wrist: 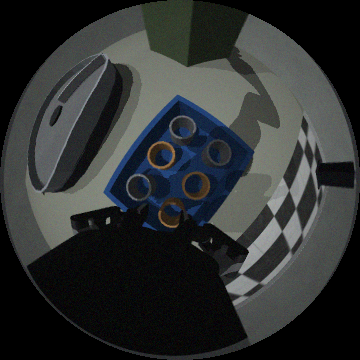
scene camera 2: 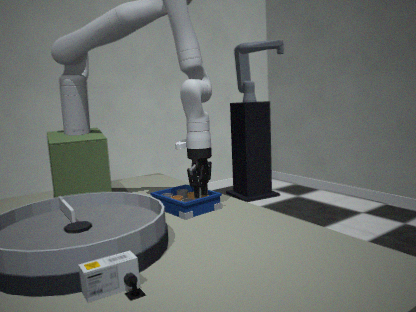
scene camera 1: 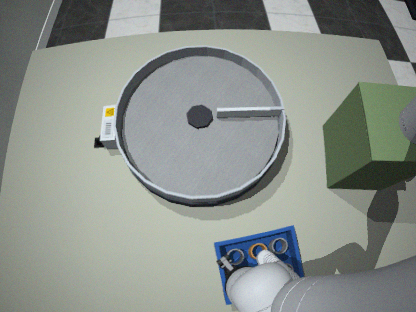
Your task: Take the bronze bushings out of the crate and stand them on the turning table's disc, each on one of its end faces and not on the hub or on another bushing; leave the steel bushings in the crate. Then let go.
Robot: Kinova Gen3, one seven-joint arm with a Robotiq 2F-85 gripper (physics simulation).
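Frame: origin at the arm's base, x back, y down, z right, level; millimetres.
Seen in the pictures: gripper, fingertip midpoint: (wrist: pixel 163 213) (scene camera 2: pixel 201 197); arm's base at its link origin: (scene camera 2: pixel 77 132).
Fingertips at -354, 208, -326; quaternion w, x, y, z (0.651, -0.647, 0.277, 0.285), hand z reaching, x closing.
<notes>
Offsets run from my fingertips to a thing's top centre, as dx, dy, dz. "pt": to the spot under its first point.
The blue crate @[+52, -7, +34] (scene camera 1: pixel 218 270) (scene camera 2: pixel 201 207) (wrist: pixel 141 139) holds three bronze bushings and three steel ones, standing upright. One bronze bushing @[+46, +0, +67] (scene camera 1: pixel 258 244) (wrist: pixel 149 155) stands between two steel bushings @[+94, +0, +82] (scene camera 1: pixel 286 245) @[-7, +0, +51] (wrist: pixel 128 187); a second bronze bushing @[+59, +0, +4] (wrist: pixel 207 186) is near the crate's middle. The third bronze bushing @[+7, +0, -9] (wrist: pixel 172 203) is at the near edge in the wrist view, by the fingertips and partly hidden. My gripper (scene camera 2: pixel 200 193) (wrist: pixel 163 213) is partly open, with nothing gripped, fingertips low at the crate. The turning table's grey disc @[-123, -18, +378] (scene camera 1: pixel 165 150) (scene camera 2: pixel 112 215) bears no bushings in scene camera 1.
A raised wall (scene camera 1: pixel 202 197) (scene camera 2: pixel 45 255) rings the disc, with a dark hub @[-123, -18, +378] (scene camera 1: pixel 199 116) (scene camera 2: pixel 78 227) and a fixed bar @[pt +1, -33, +394] (scene camera 1: pixel 250 112) (scene camera 2: pixel 67 209) inside. A white box @[pt -352, -15, +332] (scene camera 1: pixel 108 125) (scene camera 2: pixel 110 277) stands beside it. A green block (scene camera 1: pixel 350 145) (scene camera 2: pixel 80 165) carries the arm's base.
</notes>
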